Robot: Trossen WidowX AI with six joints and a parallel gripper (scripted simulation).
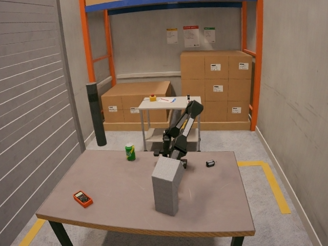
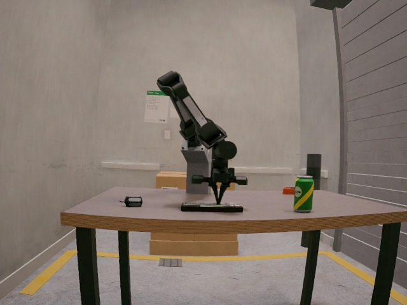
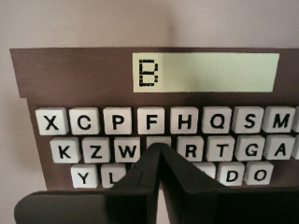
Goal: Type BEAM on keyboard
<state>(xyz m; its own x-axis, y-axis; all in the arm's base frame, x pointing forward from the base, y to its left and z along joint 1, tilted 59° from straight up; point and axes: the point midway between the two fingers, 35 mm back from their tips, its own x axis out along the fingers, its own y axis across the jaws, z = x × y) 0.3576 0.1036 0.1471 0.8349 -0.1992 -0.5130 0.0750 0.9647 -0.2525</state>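
Right now the key is 1 cm behind my hand, 8 cm to the right of it and 3 cm below it. From my hand the other things lie so: orange multimeter (37 cm behind, 50 cm to the left, 3 cm below); then small black device (2 cm behind, 30 cm to the right, 3 cm below); then can (9 cm ahead, 28 cm to the left, 1 cm above).
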